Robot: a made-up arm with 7 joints. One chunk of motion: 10 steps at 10 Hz.
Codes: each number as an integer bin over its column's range. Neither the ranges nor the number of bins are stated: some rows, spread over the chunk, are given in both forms.
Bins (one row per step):
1: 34 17 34 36 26 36 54
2: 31 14 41 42 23 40 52
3: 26 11 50 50 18 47 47
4: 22 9 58 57 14 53 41
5: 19 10 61 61 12 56 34
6: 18 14 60 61 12 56 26
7: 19 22 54 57 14 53 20
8: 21 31 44 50 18 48 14
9: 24 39 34 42 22 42 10
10: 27 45 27 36 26 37 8
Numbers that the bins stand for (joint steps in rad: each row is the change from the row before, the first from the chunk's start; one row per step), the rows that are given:
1: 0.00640 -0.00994 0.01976 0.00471 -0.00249 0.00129 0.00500
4: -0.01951 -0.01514 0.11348 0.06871 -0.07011 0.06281 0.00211
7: -0.02598 -0.00668 0.09786 0.06871 -0.07011 0.06281 -0.00256
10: -0.00871 0.00829 -0.00757 0.00471 -0.00249 0.00490 -0.00522
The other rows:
2: -0.00008 -0.01189 0.04710 0.02300 -0.01940 0.01576 0.00456
3: -0.01087 -0.01384 0.08224 0.04738 -0.04757 0.04110 0.00344
5: -0.02598 -0.01449 0.12519 0.08090 -0.08138 0.07367 0.00056
6: -0.02814 -0.01189 0.12129 0.08090 -0.08138 0.07367 -0.00122
8: -0.02167 -0.00083 0.05881 0.04738 -0.04757 0.04471 -0.00389
9: -0.01519 0.00438 0.01976 0.02300 -0.02503 0.02300 -0.00478

